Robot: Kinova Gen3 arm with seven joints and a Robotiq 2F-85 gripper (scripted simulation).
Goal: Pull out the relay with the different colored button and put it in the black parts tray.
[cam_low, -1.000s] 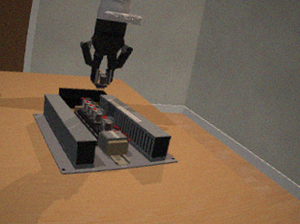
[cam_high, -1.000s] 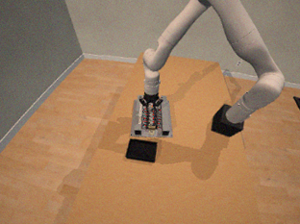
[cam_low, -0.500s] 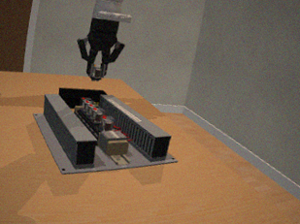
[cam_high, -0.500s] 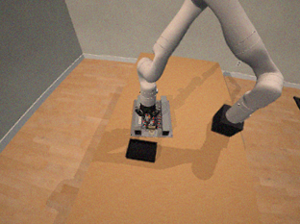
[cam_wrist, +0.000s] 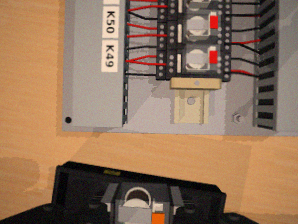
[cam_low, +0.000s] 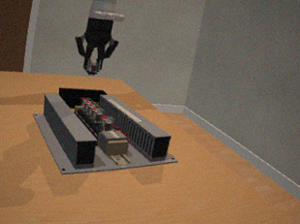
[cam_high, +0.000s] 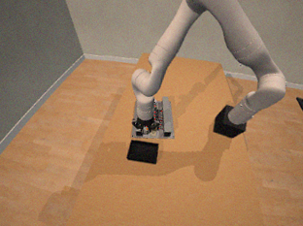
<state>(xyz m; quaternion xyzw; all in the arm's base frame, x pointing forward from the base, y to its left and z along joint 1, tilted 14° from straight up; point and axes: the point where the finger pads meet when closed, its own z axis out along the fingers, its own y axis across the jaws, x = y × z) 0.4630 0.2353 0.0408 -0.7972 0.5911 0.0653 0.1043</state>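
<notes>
Now: the black parts tray 1 cm behind my hand, 7 cm to the left of it and 13 cm below it. From my hand the other things lie so: relay 1 cm below.
</notes>
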